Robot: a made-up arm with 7 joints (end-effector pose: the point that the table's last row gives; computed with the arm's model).
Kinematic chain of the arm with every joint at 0, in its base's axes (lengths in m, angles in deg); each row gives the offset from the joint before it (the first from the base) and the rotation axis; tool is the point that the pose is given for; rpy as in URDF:
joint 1: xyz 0 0 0.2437 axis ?
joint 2: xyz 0 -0.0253 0.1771 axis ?
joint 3: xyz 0 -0.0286 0.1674 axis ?
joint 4: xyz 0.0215 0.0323 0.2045 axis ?
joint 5: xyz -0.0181 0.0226 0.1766 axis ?
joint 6: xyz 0 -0.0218 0.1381 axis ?
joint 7: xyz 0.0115 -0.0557 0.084 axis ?
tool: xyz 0 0 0 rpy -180 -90 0
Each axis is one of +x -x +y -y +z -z.
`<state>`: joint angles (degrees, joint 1 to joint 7).
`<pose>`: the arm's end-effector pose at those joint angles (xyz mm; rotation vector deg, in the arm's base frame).
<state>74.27 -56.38 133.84 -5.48 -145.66 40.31 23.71</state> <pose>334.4 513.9 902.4 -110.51 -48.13 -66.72</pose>
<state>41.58 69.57 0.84 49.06 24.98 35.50 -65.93</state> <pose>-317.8 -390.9 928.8 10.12 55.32 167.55</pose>
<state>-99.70 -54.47 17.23 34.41 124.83 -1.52 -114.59</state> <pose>16.0 -700.6 626.3 53.96 16.84 146.14</pose>
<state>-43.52 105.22 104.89 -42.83 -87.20 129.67 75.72</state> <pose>-555.5 96.9 232.3 92.29 -91.88 -31.13</pose>
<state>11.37 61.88 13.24 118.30 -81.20 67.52 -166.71</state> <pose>-123.0 125.1 868.6 -33.92 51.97 -62.51</pose>
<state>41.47 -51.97 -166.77 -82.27 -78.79 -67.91 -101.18</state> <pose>301.3 345.6 390.8 15.41 -38.93 13.67</pose>
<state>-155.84 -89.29 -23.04 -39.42 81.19 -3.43 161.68</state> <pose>-623.6 -359.5 575.8 94.48 79.54 -23.23</pose>
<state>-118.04 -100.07 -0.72 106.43 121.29 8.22 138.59</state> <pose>-34.5 -140.9 -2.4 118.28 -37.86 68.84</pose>
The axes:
joint 1: +z
joint 2: -y
joint 3: +z
joint 4: +y
joint 5: +z
joint 6: -y
joint 7: +x

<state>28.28 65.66 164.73 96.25 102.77 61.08 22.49</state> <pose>-360.0 -148.5 195.4 124.72 112.95 -40.48</pose>
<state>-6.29 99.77 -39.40 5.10 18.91 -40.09 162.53</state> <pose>-751.1 -47.0 389.1 14.34 36.04 -11.79</pose>
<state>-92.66 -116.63 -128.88 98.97 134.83 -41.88 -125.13</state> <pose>-468.9 -322.1 385.6 161.28 -52.04 14.54</pose>
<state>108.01 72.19 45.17 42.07 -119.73 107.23 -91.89</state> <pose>-6.2 -622.0 627.6 4.08 -65.75 86.87</pose>
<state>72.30 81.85 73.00 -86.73 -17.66 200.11 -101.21</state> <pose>140.5 -425.4 433.9 -77.87 92.63 71.33</pose>
